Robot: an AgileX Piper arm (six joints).
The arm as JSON. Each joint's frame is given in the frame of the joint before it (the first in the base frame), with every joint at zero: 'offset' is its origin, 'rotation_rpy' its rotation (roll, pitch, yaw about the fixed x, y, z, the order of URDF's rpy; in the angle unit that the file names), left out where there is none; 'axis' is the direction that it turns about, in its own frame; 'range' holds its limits. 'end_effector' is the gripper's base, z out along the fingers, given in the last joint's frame.
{
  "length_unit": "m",
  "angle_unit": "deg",
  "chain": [
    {
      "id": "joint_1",
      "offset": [
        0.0,
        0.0,
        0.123
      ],
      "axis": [
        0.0,
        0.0,
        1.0
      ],
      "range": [
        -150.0,
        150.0
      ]
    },
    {
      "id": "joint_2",
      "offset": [
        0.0,
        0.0,
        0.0
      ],
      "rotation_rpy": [
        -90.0,
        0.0,
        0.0
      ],
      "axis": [
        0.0,
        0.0,
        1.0
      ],
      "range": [
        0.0,
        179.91
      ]
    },
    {
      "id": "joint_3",
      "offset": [
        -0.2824,
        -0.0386,
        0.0
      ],
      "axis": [
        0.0,
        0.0,
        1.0
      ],
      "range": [
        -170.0,
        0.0
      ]
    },
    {
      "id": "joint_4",
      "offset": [
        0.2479,
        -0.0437,
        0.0
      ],
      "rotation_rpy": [
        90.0,
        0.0,
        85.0
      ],
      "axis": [
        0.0,
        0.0,
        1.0
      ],
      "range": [
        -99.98,
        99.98
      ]
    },
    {
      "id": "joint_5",
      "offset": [
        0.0,
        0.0,
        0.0
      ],
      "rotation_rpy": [
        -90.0,
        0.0,
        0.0
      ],
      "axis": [
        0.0,
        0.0,
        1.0
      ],
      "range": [
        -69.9,
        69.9
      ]
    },
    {
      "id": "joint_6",
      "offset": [
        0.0,
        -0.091,
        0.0
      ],
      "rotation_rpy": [
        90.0,
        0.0,
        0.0
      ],
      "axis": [
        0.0,
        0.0,
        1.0
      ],
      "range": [
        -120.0,
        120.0
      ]
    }
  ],
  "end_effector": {
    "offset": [
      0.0,
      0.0,
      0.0
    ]
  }
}
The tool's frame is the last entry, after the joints.
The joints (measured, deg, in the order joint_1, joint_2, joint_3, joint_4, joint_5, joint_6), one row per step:
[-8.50, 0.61, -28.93, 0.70, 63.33, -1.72]
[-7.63, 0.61, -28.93, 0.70, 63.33, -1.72]
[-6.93, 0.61, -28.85, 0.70, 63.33, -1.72]
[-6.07, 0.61, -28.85, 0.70, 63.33, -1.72]
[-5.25, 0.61, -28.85, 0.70, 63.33, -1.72]
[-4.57, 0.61, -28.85, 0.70, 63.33, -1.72]
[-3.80, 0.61, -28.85, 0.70, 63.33, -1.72]
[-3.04, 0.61, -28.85, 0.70, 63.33, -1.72]
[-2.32, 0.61, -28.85, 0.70, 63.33, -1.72]
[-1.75, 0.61, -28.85, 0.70, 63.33, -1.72]
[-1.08, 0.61, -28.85, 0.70, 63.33, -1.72]
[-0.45, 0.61, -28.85, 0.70, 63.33, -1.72]
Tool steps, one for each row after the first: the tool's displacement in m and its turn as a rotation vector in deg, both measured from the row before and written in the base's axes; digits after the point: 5 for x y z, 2 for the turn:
[-0.00003, -0.00008, 0.00000, 0.00, 0.00, 0.87]
[0.00013, -0.00009, -0.00039, 0.01, 0.08, 0.70]
[-0.00002, -0.00008, 0.00000, 0.00, 0.00, 0.86]
[-0.00002, -0.00008, 0.00000, 0.00, 0.00, 0.82]
[-0.00002, -0.00006, 0.00000, 0.00, 0.00, 0.68]
[-0.00002, -0.00007, 0.00000, 0.00, 0.00, 0.77]
[-0.00002, -0.00007, 0.00000, 0.00, 0.00, 0.76]
[-0.00002, -0.00007, 0.00000, 0.00, 0.00, 0.72]
[-0.00001, -0.00005, 0.00000, 0.00, 0.00, 0.57]
[-0.00001, -0.00006, 0.00000, 0.00, 0.00, 0.67]
[-0.00001, -0.00006, 0.00000, 0.00, 0.00, 0.63]

